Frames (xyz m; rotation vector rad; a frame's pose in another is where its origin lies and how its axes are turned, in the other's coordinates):
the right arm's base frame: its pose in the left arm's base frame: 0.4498 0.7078 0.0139 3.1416 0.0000 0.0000
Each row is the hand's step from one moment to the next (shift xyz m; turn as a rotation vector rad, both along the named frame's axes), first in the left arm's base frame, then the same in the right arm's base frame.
Working: the left arm's base frame: its pose in the right arm's base frame: -0.4498 0.7078 0.0139 3.1416 0.0000 0.0000

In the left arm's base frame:
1: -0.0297 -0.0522 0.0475 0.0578 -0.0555 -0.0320
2: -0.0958 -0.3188 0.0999 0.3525 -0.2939 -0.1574
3: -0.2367 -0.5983 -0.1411 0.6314 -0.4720 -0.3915
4: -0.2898 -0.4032 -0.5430 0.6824 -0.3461 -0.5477
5: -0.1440 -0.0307 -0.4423 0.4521 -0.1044 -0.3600
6: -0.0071 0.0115 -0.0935 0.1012 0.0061 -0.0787
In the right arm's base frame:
1: -0.0297 0.0522 -0.0475 0.0578 0.0555 0.0320
2: -0.0958 0.3188 -0.0999 0.3525 0.2939 0.1574
3: -0.2367 0.5983 0.1411 0.6314 0.4720 0.3915
4: -0.2898 0.4032 0.5430 0.6824 0.3461 0.5477
5: -0.1440 0.0307 0.4423 0.4521 0.1044 0.3600
6: -0.0071 -0.0115 0.0935 0.1012 -0.0061 0.0787

